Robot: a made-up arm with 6 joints.
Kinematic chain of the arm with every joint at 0, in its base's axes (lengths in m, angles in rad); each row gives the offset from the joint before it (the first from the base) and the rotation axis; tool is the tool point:
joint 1: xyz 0 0 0.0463 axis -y
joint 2: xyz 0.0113 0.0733 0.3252 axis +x
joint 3: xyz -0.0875 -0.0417 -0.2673 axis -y
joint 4: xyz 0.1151 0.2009 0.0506 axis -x
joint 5: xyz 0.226 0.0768 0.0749 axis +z
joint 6: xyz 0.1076 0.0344 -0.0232 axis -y
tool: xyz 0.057 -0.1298 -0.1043
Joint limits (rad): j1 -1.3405..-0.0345 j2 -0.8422..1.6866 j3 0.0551..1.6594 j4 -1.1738..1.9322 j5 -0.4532..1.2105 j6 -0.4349..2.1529
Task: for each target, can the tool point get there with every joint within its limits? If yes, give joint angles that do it. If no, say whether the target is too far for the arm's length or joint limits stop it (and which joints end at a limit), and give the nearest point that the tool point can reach.
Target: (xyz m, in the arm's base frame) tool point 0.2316 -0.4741 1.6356
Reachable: no: too far | nearest point 0.1145 -0.1224 0.8317 | short by 0.885 m
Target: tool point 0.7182 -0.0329 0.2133
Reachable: yes | joints -1.1545 1.1306 1.1864 0.7291 0.7018 1.2079
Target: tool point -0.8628 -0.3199 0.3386
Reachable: no: joint limits stop it (at a limit: joint 1, joint 2, joint 3, joint 4, joint 5) | nearest point -0.4166 -0.1454 0.4957 | short by 0.504 m
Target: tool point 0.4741 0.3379 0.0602
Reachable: yes | joints -0.5197 -0.4003 0.5434 1.6126 0.2628 1.6467
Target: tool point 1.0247 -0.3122 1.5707
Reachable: no: too far | nearest point 0.4567 -0.0498 0.7257 | short by 1.051 m
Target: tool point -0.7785 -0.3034 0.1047
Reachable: no: joint limits stop it (at a limit: joint 1, joint 2, joint 3, joint 4) | nearest point -0.3962 -0.1342 0.4552 | short by 0.546 m
